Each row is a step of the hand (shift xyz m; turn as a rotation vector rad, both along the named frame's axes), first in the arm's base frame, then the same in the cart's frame.
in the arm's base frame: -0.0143 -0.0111 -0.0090 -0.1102 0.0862 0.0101
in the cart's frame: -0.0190 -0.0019 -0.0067 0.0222 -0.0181 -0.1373
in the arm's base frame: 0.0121 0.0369 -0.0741 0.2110 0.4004 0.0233
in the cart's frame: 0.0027 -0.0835 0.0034 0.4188 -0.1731 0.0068
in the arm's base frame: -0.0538 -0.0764 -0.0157 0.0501 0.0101 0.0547
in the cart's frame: -0.0908 0.0242 -0.0119 0.0539 0.0399 0.0333
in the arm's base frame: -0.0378 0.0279 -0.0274 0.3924 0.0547 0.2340
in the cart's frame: -0.0069 -0.0331 -0.0426 0.3198 0.1489 0.2954
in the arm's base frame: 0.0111 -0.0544 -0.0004 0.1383 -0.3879 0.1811
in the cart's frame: -0.0378 0.0223 0.0340 -0.1641 0.3179 0.2727
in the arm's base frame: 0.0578 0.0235 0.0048 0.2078 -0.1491 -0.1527
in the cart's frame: 0.0465 -0.0113 0.0403 -0.0885 -0.0914 0.2693
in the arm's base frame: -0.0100 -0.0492 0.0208 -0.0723 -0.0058 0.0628
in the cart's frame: -0.0342 0.0410 0.0104 -0.0103 0.0655 -0.0693
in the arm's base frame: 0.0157 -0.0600 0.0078 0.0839 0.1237 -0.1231
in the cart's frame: -0.0366 0.0316 0.0396 0.0821 -0.1719 0.0347
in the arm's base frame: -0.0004 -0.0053 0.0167 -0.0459 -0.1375 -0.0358
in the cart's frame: 0.0028 0.0173 0.0000 -0.1437 0.0321 0.0247
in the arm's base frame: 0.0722 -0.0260 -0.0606 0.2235 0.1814 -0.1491
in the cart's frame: -0.0138 -0.0497 0.0831 0.1791 -0.2334 0.1362
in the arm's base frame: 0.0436 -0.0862 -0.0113 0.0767 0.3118 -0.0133
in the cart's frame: -0.0527 0.0233 0.0783 0.2732 -0.1547 -0.0687
